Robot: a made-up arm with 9 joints.
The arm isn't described. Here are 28 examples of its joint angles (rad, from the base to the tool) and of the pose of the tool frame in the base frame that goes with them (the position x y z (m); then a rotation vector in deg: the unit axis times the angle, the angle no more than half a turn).
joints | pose
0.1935 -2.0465 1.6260 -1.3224 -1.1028 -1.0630 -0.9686 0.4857 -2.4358 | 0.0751 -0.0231 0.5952 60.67 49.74 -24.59
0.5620 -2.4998 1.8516 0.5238 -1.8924 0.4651 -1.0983 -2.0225 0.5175 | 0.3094 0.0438 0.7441 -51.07 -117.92 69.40
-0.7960 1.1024 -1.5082 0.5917 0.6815 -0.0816 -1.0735 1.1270 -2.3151 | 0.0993 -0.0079 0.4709 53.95 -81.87 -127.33
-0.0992 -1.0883 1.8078 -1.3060 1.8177 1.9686 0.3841 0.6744 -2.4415 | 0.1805 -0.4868 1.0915 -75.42 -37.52 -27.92
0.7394 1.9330 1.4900 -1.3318 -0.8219 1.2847 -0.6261 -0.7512 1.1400 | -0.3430 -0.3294 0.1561 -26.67 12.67 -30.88
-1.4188 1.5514 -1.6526 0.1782 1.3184 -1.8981 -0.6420 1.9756 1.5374 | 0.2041 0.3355 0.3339 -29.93 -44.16 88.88
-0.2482 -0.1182 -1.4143 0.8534 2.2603 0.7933 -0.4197 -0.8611 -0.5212 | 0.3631 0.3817 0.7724 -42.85 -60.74 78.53
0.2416 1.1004 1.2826 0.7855 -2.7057 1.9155 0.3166 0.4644 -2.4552 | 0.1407 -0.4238 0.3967 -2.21 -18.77 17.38
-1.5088 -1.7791 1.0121 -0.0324 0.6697 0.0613 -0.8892 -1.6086 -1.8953 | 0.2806 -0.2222 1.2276 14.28 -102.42 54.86
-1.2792 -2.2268 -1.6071 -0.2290 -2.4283 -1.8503 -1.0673 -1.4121 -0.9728 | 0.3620 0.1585 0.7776 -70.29 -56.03 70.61
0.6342 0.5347 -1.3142 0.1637 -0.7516 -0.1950 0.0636 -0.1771 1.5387 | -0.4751 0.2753 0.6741 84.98 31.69 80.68
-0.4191 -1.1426 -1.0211 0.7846 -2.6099 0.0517 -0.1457 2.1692 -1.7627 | -0.1626 0.0918 1.0829 -127.47 98.96 -63.61
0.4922 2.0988 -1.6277 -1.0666 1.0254 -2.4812 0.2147 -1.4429 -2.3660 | 0.3775 0.2903 0.7233 -118.03 -67.22 113.58
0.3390 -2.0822 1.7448 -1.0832 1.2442 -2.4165 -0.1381 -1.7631 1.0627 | -0.1141 -0.0336 0.6071 95.50 -17.95 113.26
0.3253 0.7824 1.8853 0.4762 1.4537 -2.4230 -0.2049 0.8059 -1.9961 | -0.3921 -0.2420 0.9821 139.26 8.34 76.22
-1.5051 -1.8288 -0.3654 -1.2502 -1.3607 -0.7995 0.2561 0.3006 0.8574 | -0.0477 0.1081 0.4647 50.28 50.03 -115.40
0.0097 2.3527 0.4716 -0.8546 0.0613 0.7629 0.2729 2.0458 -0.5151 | 0.5479 -0.2022 0.4495 110.94 -14.09 -82.58
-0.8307 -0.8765 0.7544 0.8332 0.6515 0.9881 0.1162 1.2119 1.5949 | 0.4604 -0.4745 0.6508 -132.36 -12.98 99.46
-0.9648 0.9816 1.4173 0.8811 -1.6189 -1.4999 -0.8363 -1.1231 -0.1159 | 0.2273 0.0147 0.4152 53.81 0.31 5.27
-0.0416 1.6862 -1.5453 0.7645 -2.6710 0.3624 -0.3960 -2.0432 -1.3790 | 0.2512 -0.1639 0.8413 -25.80 -70.24 -9.66
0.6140 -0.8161 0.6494 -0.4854 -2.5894 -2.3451 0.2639 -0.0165 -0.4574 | -0.3705 -0.7256 0.6538 -63.11 -33.05 -95.76
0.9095 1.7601 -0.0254 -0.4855 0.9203 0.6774 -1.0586 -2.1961 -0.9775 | 0.0527 -0.6314 0.8939 55.68 -155.37 -26.93
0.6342 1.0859 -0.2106 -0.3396 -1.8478 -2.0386 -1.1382 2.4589 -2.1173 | -0.2168 -0.3892 0.4567 -42.18 -75.98 -130.23
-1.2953 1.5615 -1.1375 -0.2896 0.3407 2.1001 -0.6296 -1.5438 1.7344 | 0.3189 0.2936 1.1208 119.37 -29.98 -34.05
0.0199 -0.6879 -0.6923 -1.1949 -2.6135 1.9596 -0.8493 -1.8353 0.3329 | -0.1528 -0.0256 1.1835 100.10 -112.89 38.49
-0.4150 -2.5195 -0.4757 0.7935 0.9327 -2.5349 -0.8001 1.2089 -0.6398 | -0.0938 0.2127 0.5384 -24.08 -15.04 139.75
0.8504 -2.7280 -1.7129 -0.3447 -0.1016 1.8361 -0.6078 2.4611 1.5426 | -0.1112 -0.1723 1.1127 21.09 143.75 67.20
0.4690 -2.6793 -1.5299 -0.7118 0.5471 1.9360 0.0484 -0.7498 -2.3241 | -0.0872 0.0988 0.6583 35.66 41.59 -30.80
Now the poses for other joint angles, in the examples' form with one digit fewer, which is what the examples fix.
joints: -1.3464 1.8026 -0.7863 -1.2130 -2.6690 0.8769 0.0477 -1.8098 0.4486
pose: -0.011 -0.550 0.679 -48.7 -28.6 -89.7
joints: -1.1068 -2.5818 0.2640 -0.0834 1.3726 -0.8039 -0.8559 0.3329 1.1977
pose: -0.143 -0.738 0.538 -46.4 37.9 56.7
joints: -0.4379 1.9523 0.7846 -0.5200 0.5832 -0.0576 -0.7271 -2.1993 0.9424
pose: 0.563 -0.588 0.725 -114.7 -32.5 54.4
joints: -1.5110 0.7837 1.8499 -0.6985 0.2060 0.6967 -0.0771 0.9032 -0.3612
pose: 0.293 -0.379 0.241 66.8 -28.4 -79.2
